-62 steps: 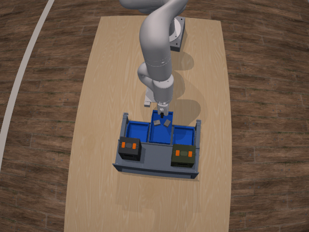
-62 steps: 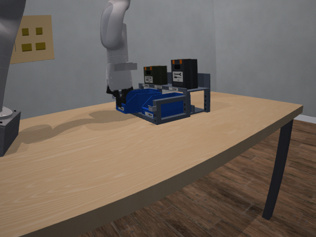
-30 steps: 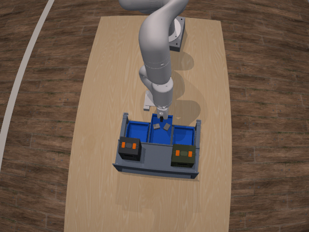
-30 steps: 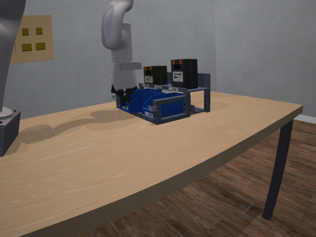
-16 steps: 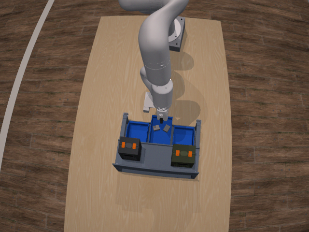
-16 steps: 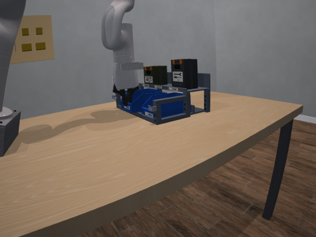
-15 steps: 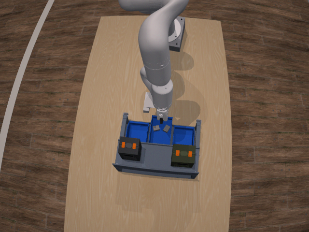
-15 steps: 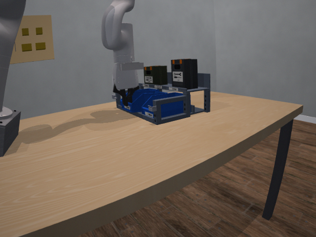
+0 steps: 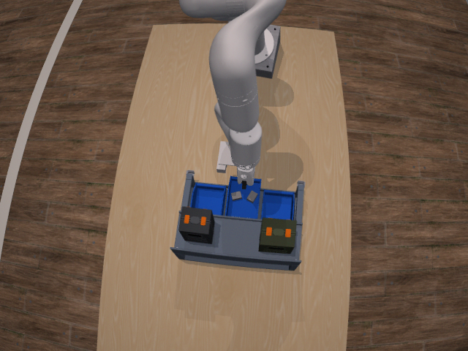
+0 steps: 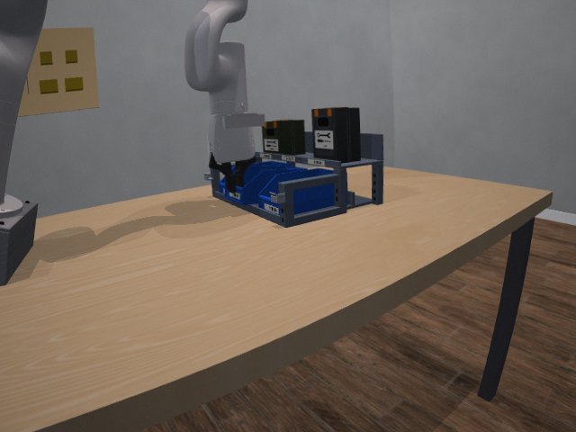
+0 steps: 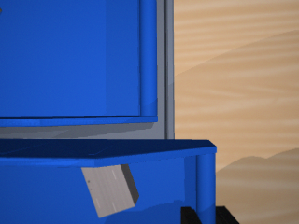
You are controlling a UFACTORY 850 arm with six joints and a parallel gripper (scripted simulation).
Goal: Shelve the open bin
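The grey shelf is 140 mm ahead of my hand and 20 mm to the right of it. The rest, counted from my hand: dark green tool case (220 mm ahead, 90 mm above, 80 mm to the left); then black tool case (180 mm ahead, 150 mm to the right, 100 mm above).
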